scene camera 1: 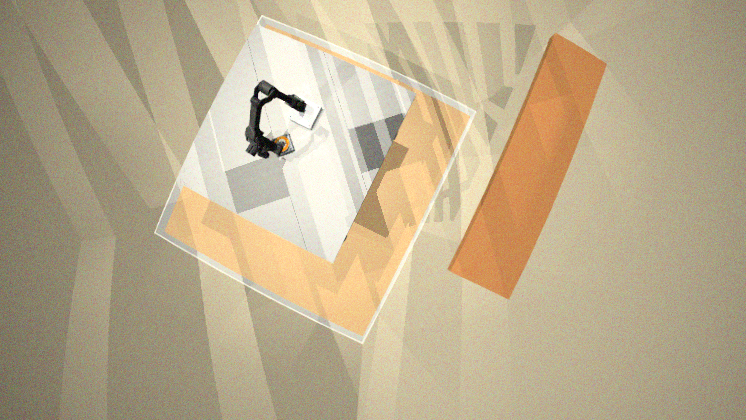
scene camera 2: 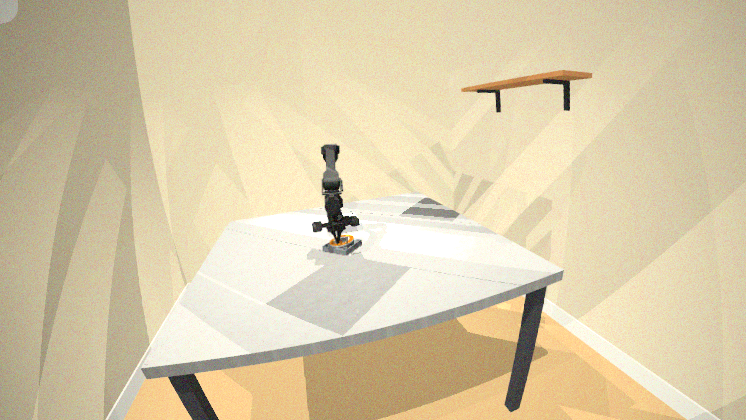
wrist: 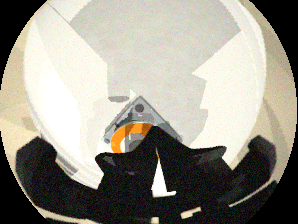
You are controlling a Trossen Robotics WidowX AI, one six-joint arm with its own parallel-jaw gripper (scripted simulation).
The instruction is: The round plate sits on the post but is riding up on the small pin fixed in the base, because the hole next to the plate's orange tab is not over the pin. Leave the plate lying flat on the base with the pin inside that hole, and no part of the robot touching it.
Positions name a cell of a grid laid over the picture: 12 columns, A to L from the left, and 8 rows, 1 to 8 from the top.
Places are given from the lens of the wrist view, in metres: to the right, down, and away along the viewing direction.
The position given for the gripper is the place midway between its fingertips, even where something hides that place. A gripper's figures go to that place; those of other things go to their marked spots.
gripper (wrist: G5): 0.01, 0.03, 0.10
round plate (wrist: E5): -0.04, 0.04, 0.11
grey square base (wrist: F4): -0.01, 0.00, 0.11
